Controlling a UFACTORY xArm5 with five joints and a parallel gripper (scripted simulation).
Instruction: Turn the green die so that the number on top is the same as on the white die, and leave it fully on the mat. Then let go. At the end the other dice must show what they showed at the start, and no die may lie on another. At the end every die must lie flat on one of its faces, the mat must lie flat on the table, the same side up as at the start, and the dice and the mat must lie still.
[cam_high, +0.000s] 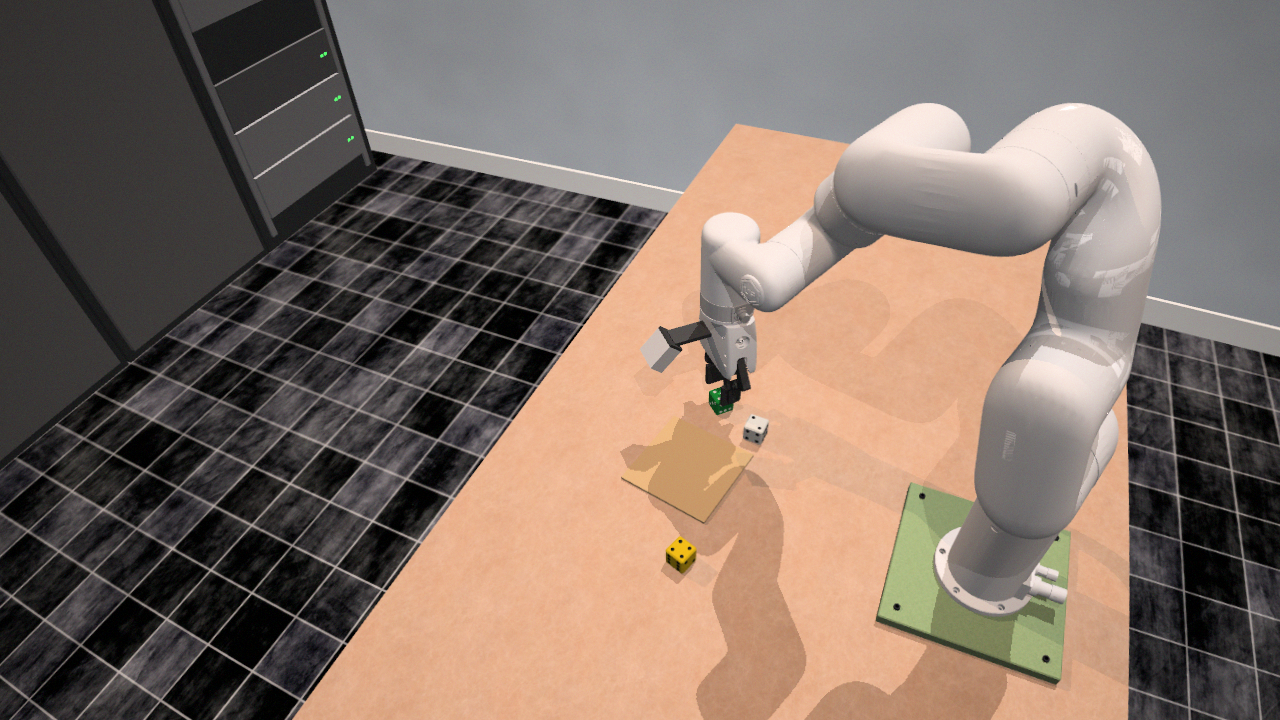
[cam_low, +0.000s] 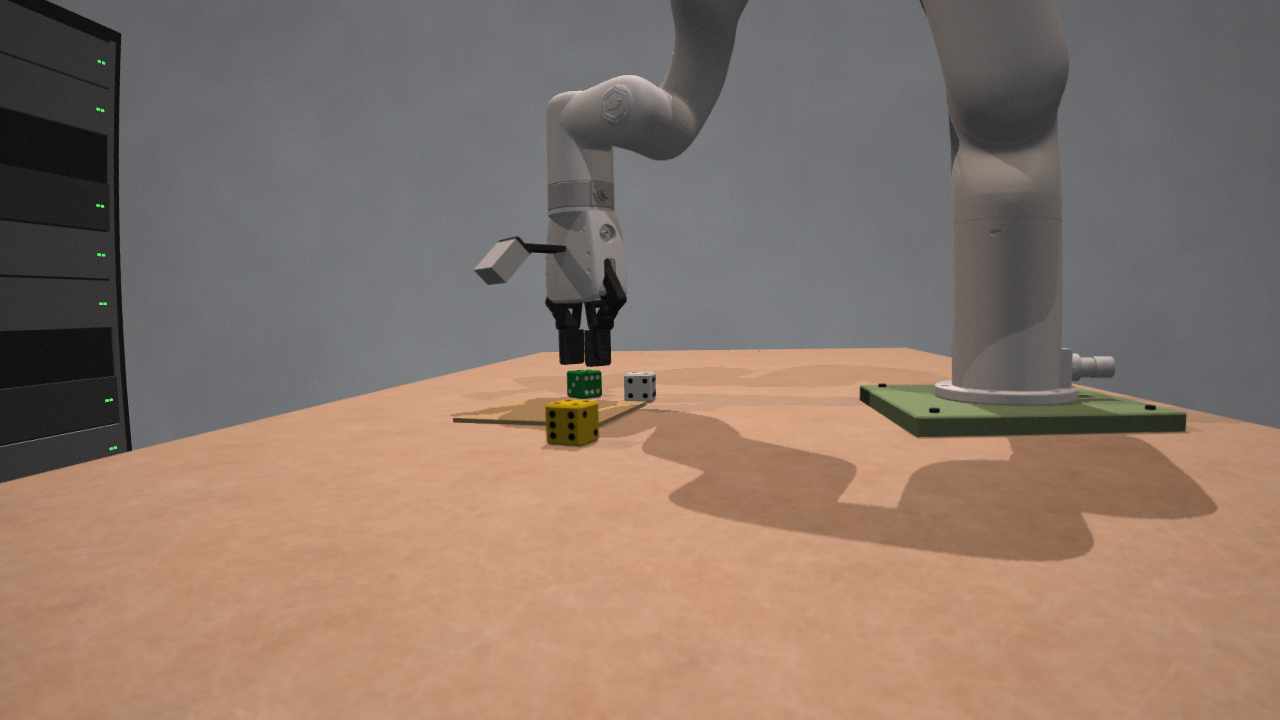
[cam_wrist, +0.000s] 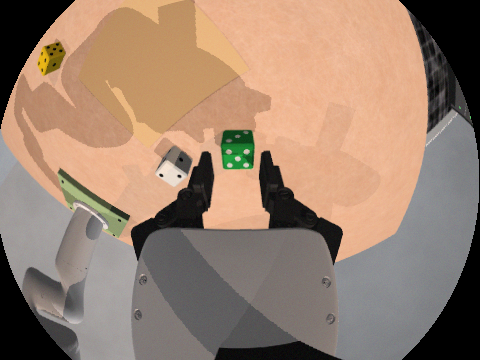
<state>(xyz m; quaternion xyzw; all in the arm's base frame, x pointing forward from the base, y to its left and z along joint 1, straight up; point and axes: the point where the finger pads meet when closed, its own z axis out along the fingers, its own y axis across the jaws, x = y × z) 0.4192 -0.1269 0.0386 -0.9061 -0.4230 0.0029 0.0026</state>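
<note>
The green die lies 40 mm below my hand. From my hand the other things lie so: tan mat 130 mm to the left, 50 mm below; white die 70 mm behind, 40 mm below, 30 mm to the left; yellow die 270 mm to the left, 60 mm behind, 40 mm below.
</note>
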